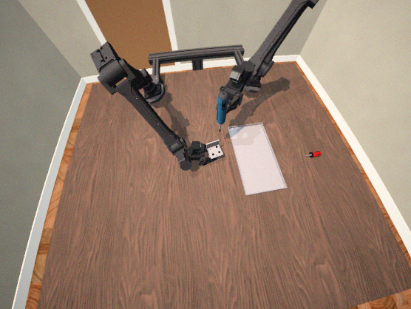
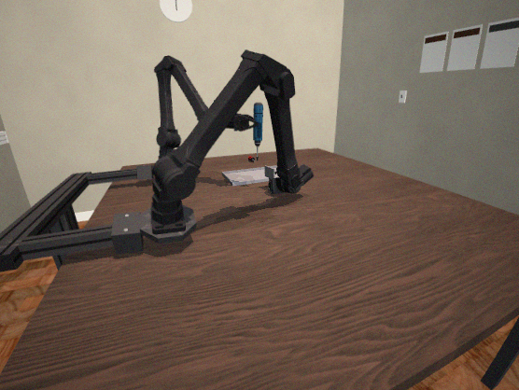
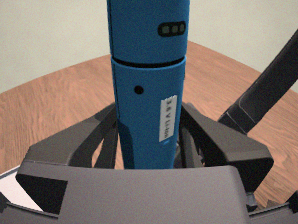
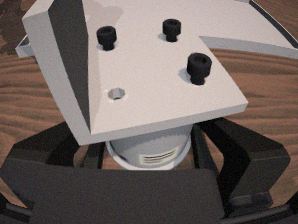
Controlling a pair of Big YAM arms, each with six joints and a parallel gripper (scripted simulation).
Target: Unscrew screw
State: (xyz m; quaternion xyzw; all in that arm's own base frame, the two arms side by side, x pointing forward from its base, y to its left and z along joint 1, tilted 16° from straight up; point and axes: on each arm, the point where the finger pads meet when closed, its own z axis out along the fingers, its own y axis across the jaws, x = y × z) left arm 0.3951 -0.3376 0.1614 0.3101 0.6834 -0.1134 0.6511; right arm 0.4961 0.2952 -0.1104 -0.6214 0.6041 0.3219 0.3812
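Right now the joint module body is 1 cm above my right hand. From my right hand the other things lie so: bracket 5 cm above; flat tray 3 cm ahead, 23 cm to the left, 2 cm below; small red-handled screwdriver 7 cm ahead, 57 cm to the left, 1 cm below.
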